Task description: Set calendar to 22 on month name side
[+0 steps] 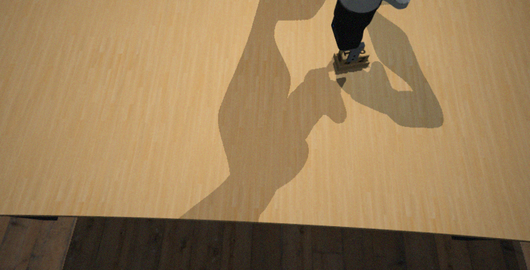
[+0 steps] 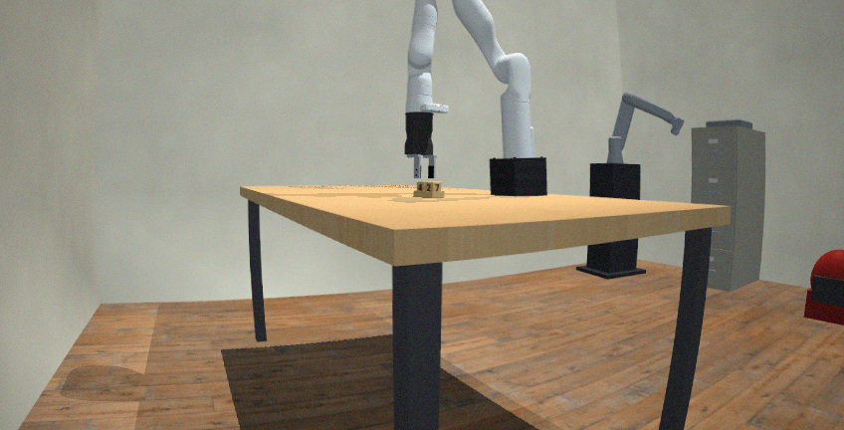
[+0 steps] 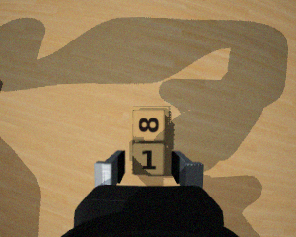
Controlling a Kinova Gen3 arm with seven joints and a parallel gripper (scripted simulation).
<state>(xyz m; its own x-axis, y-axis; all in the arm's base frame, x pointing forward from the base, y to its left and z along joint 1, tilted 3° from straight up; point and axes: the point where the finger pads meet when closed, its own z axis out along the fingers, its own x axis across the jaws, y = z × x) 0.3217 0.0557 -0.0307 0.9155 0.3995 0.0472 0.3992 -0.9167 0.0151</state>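
Right now the wooden number cube is 4 cm below my hand, 3 cm to the left of it and 1 cm behind it. Also, from my hand: wooden calendar tray (6 cm below, 2 cm to the left, 1 cm behind).
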